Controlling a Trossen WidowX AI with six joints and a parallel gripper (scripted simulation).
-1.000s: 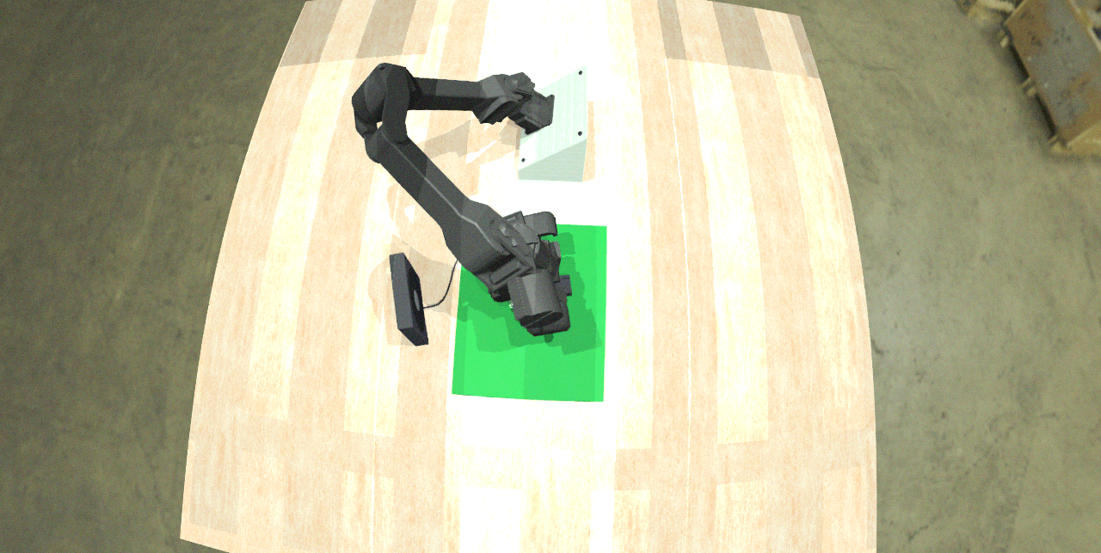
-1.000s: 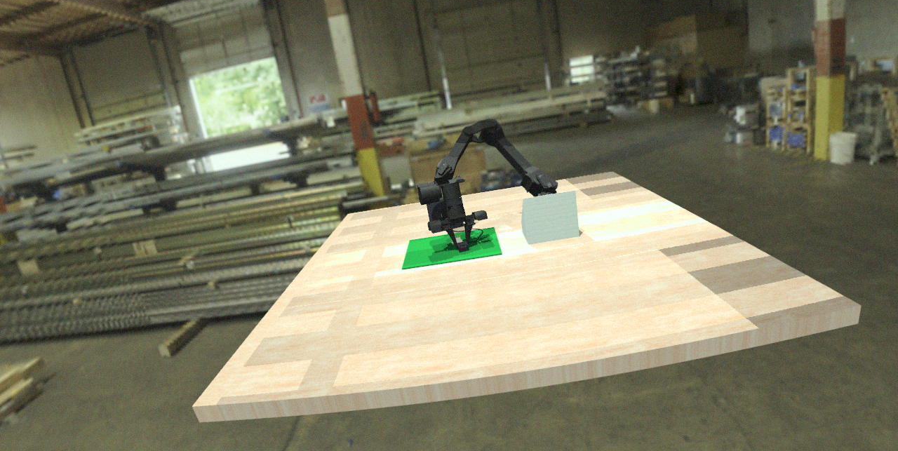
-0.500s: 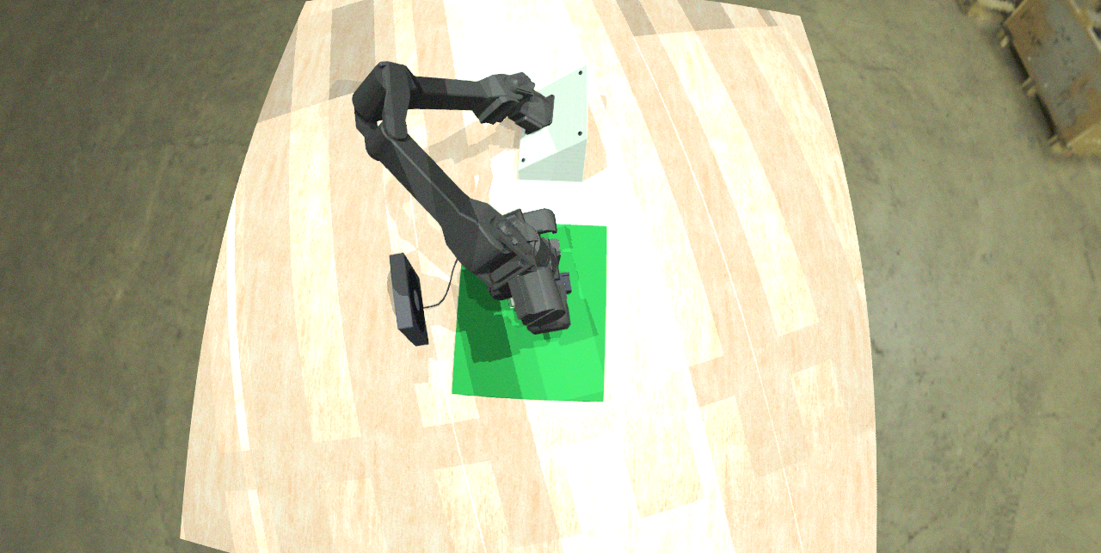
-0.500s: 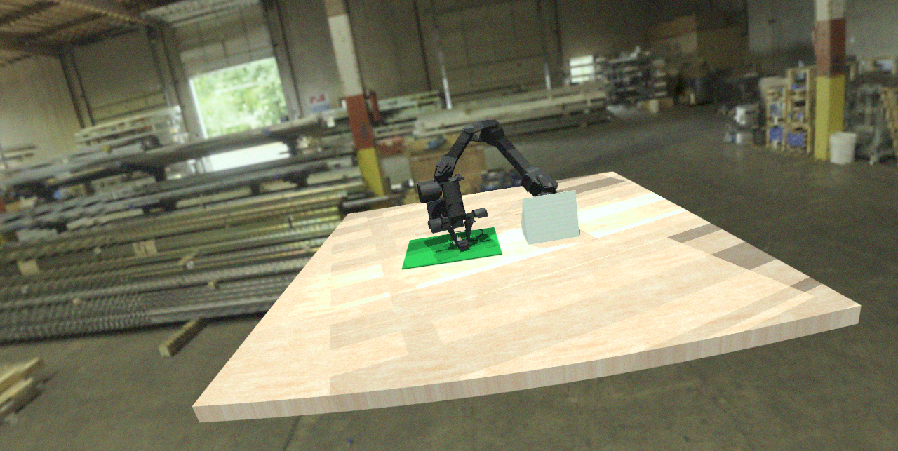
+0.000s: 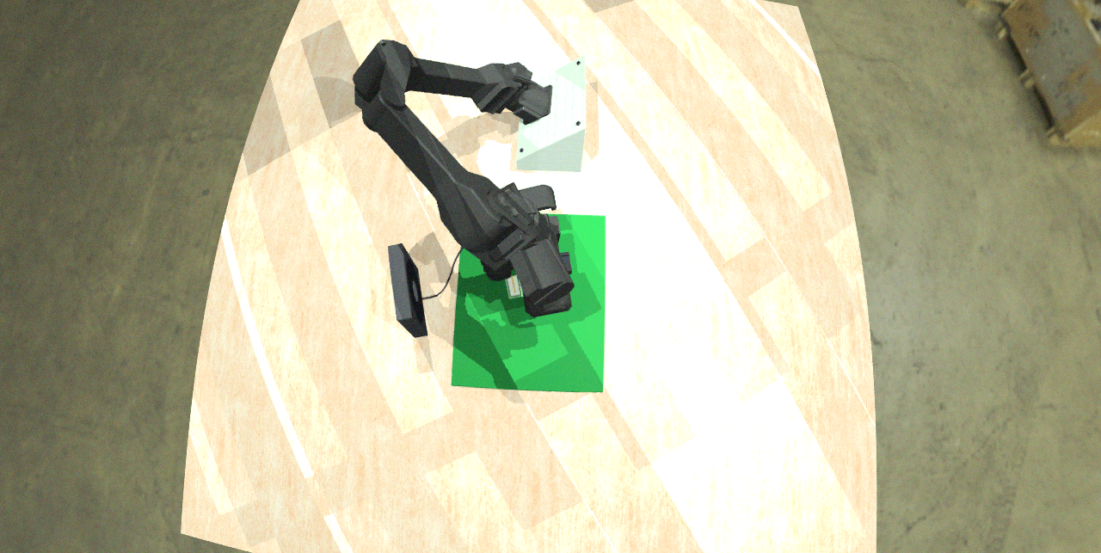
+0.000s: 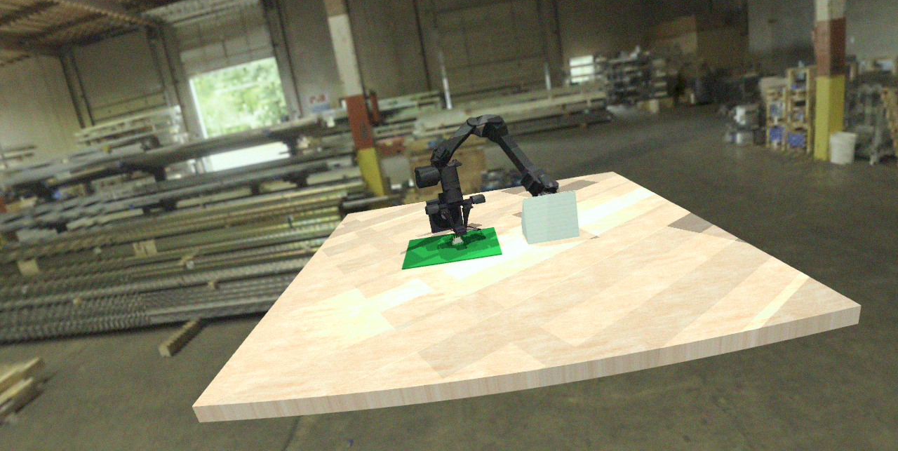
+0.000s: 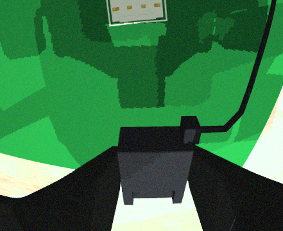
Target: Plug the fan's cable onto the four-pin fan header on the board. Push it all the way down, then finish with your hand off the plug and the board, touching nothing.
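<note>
My gripper tip is now 4 cm short of the green board, 3 cm to the left of it and 8 cm above it. The rest, counted from my gripper tip: dark grey fan plug 1 cm to the left; black fan 6 cm ahead, 21 cm to the right; white four-pin fan header 2 cm ahead, 6 cm to the right, 6 cm below.
</note>
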